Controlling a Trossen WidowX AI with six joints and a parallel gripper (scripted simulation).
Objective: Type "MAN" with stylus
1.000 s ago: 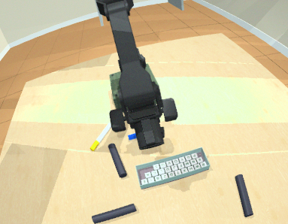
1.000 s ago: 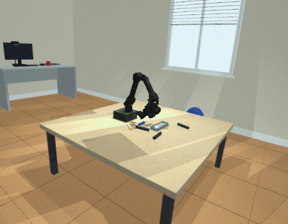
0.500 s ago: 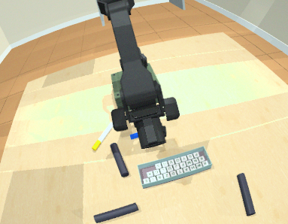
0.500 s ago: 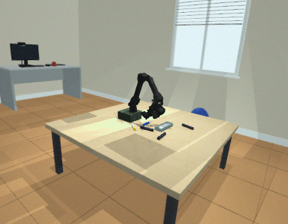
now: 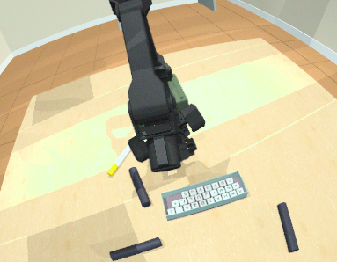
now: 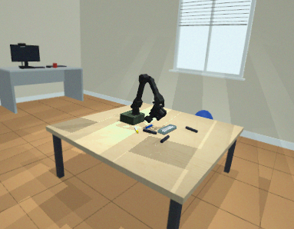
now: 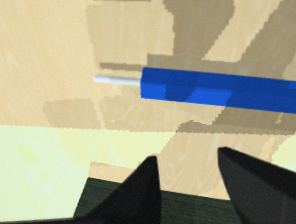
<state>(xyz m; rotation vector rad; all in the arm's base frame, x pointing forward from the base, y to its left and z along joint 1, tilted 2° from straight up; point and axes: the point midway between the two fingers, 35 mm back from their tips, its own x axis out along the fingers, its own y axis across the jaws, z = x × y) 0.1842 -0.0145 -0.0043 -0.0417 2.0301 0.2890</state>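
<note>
Now: gripper tip 2 cm short of the blue stylus, 1 cm to the right of it and 3 cm above it. From my gripper tip the other things lie so: grey stylus tip 1 cm ahead, 5 cm to the left, 3 cm below; then white pen with yellow cap 16 cm to the right, 3 cm below.
</note>
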